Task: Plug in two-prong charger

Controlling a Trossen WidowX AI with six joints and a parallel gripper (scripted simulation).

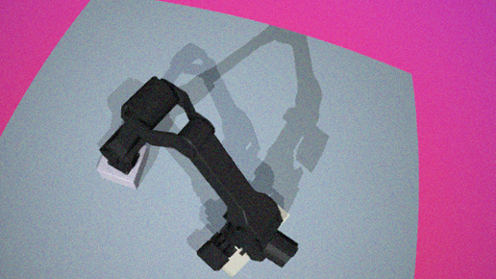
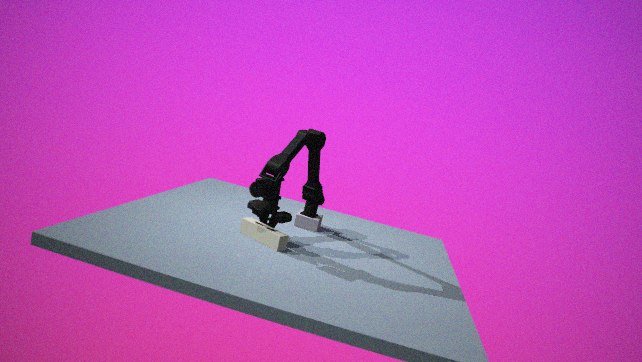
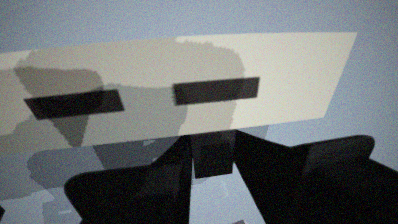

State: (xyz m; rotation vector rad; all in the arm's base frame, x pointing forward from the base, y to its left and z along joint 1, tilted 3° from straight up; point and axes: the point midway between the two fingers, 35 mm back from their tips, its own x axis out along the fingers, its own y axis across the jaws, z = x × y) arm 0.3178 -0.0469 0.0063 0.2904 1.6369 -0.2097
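Right now the dark two-prong charger is 2 cm ahead of my gripper tip, 1 cm to the right of it and 1 cm above it.
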